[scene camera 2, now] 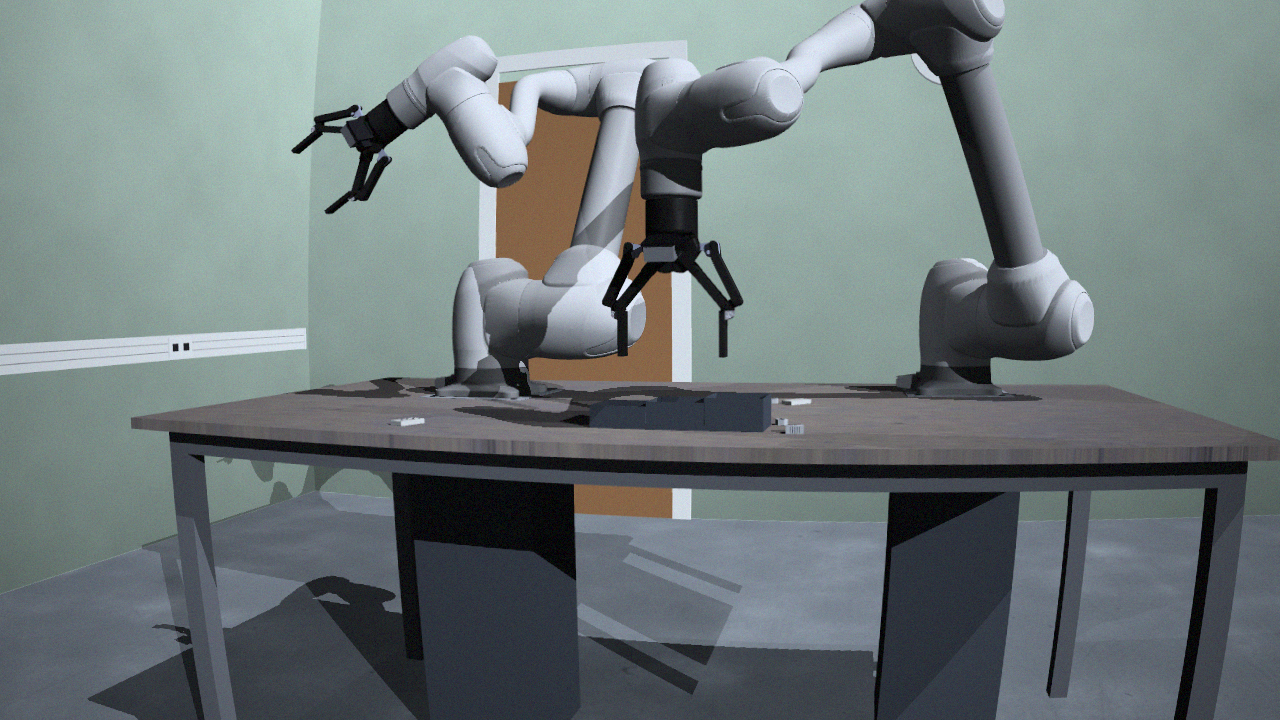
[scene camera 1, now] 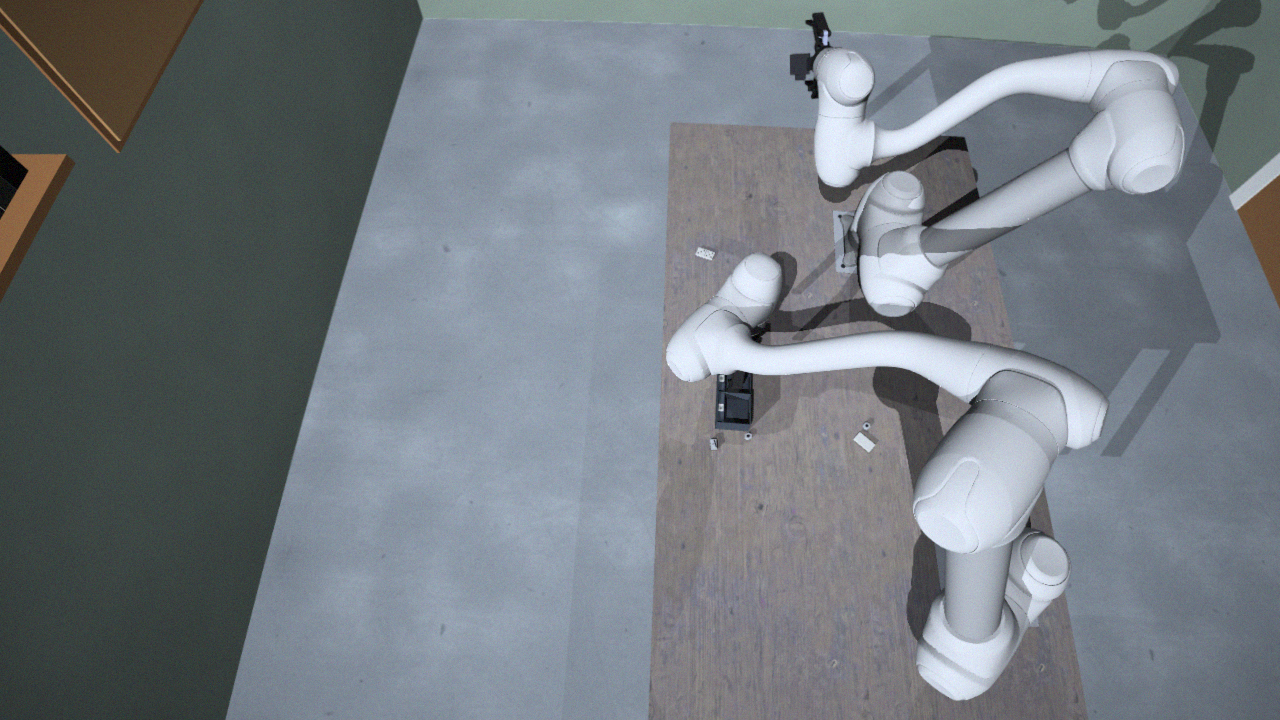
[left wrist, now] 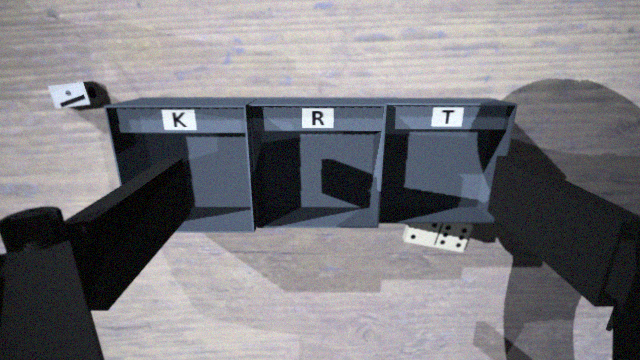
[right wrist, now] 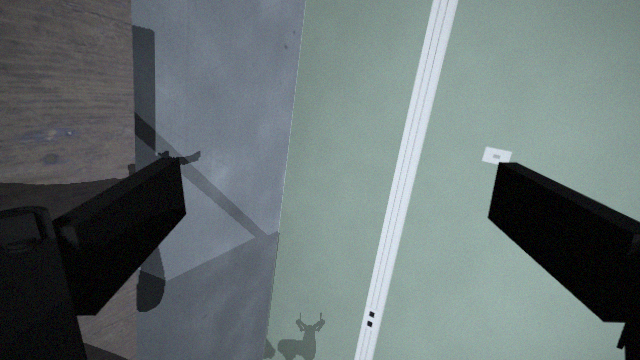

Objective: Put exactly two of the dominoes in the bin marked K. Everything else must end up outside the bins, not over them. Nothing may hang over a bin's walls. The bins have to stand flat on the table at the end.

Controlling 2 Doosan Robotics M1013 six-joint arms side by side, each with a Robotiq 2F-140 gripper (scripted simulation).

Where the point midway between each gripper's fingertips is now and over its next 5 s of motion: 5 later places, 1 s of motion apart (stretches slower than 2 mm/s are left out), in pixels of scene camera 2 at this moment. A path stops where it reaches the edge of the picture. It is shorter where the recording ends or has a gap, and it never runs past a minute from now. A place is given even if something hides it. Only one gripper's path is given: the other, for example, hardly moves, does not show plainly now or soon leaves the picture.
My left gripper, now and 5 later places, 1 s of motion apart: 672,356; 671,281; 578,323; 441,365; 405,380; 407,412
